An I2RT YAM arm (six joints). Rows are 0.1 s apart.
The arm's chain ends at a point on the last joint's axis. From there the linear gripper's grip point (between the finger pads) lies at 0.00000 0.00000 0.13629 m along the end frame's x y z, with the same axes.
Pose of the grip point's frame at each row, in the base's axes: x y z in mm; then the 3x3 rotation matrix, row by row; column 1 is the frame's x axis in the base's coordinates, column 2 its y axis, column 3 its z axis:
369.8, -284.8, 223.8; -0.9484, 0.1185, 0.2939; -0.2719, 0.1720, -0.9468; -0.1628, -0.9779, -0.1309
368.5, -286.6, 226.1; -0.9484, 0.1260, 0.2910; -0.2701, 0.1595, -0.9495; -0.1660, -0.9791, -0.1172
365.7, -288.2, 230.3; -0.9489, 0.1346, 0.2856; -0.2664, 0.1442, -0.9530; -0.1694, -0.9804, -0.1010
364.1, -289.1, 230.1; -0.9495, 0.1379, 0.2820; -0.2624, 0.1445, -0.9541; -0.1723, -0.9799, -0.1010
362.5, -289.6, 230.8; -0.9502, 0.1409, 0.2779; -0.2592, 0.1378, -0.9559; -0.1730, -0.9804, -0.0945
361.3, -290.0, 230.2; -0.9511, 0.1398, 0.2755; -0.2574, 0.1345, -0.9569; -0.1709, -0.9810, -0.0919
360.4, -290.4, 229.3; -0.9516, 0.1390, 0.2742; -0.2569, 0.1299, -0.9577; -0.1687, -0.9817, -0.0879
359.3, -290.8, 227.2; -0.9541, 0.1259, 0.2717; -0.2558, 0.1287, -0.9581; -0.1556, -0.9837, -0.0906
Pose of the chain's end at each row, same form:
329.7, -155.8, 241.6; -0.9484, 0.1185, 0.2939; -0.2719, 0.1720, -0.9468; -0.1628, -0.9779, -0.1309
328.8, -157.2, 242.1; -0.9484, 0.1260, 0.2910; -0.2701, 0.1595, -0.9495; -0.1660, -0.9791, -0.1172
326.8, -158.3, 244.1; -0.9489, 0.1346, 0.2856; -0.2664, 0.1442, -0.9530; -0.1694, -0.9804, -0.1010
325.7, -159.1, 243.9; -0.9495, 0.1379, 0.2820; -0.2624, 0.1445, -0.9541; -0.1723, -0.9799, -0.1010
324.6, -159.3, 243.7; -0.9502, 0.1409, 0.2779; -0.2592, 0.1378, -0.9559; -0.1730, -0.9804, -0.0945
323.8, -159.6, 242.7; -0.9511, 0.1398, 0.2755; -0.2574, 0.1345, -0.9569; -0.1709, -0.9810, -0.0919
323.0, -159.9, 241.3; -0.9516, 0.1390, 0.2742; -0.2569, 0.1299, -0.9577; -0.1687, -0.9817, -0.0879
322.3, -160.2, 239.5; -0.9541, 0.1259, 0.2717; -0.2558, 0.1287, -0.9581; -0.1556, -0.9837, -0.0906

